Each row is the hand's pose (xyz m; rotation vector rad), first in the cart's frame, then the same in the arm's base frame.
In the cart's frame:
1: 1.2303 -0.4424 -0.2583 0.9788 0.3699 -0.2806
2: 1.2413 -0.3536 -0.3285 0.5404 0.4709 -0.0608
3: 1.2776 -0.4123 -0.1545 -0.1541 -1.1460 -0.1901
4: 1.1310 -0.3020 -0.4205 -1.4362 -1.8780 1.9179
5: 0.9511 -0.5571 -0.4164 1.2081 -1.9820 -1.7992
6: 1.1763 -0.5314 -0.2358 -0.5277 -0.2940 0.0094
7: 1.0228 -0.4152 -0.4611 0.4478 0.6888 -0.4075
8: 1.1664 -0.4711 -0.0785 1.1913 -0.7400 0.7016
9: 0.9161 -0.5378 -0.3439 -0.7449 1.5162 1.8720
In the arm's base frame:
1: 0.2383 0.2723 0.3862 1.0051 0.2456 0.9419
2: 0.1972 0.3643 0.3337 0.5302 0.0663 1.0650
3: 0.1936 0.2702 0.4954 0.7396 -1.6879 0.4742
4: 0.1437 0.3656 0.1907 0.7768 2.1111 -0.8309
5: 0.2754 0.0991 0.0951 2.4733 -0.9696 -1.2623
6: 0.2799 0.1749 0.3748 -0.0605 -1.1322 0.7146
7: 0.2065 0.2492 0.0975 0.4321 0.2655 0.7100
8: 0.1656 0.1261 0.4890 1.5910 -0.7889 1.8680
9: 0.2169 0.0517 0.1293 -1.9032 0.4801 2.0552

